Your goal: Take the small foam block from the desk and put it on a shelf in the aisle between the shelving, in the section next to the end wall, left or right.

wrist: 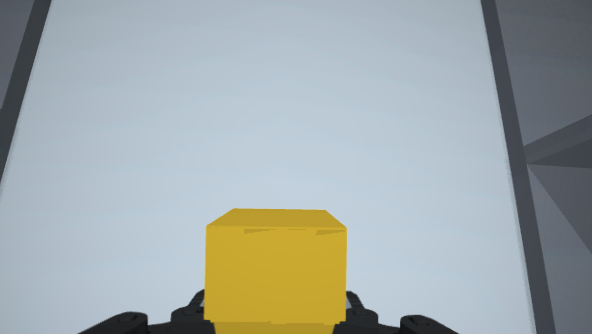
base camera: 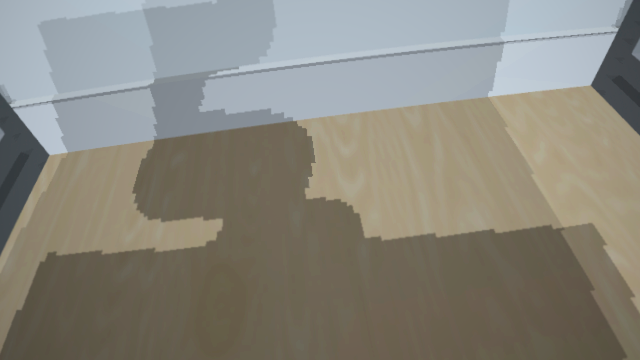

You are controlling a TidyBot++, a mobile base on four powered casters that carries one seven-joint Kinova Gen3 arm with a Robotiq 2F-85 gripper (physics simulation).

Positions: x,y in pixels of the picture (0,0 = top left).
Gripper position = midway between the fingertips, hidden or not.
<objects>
my gripper: wrist 277,300; not seen in the base camera view (out of frame)
yellow foam block: wrist 259,263; not seen in the base camera view (out of frame)
</objects>
